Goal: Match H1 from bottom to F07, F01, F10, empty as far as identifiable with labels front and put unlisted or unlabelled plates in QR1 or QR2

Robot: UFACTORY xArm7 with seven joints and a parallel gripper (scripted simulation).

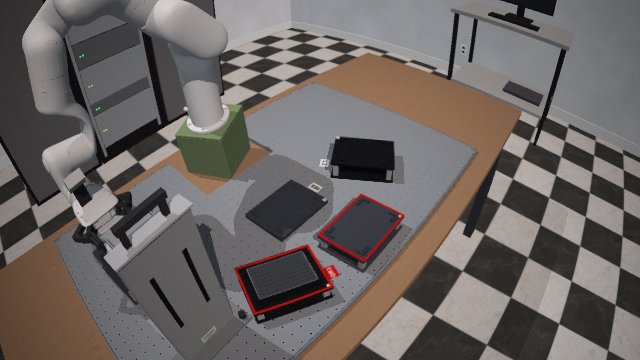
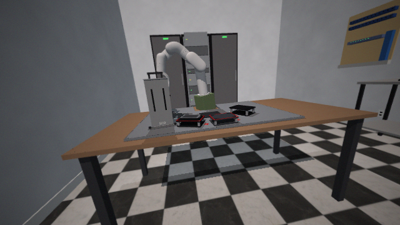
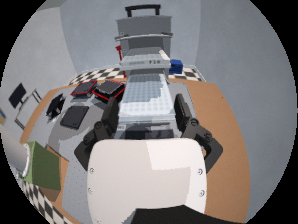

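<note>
Right now my hand is 5 cm short of the pale well plate and 2 cm above it. The rest, counted from my hand: dark plate: 27 cm ahead, 16 cm to the left, 13 cm below.
</note>
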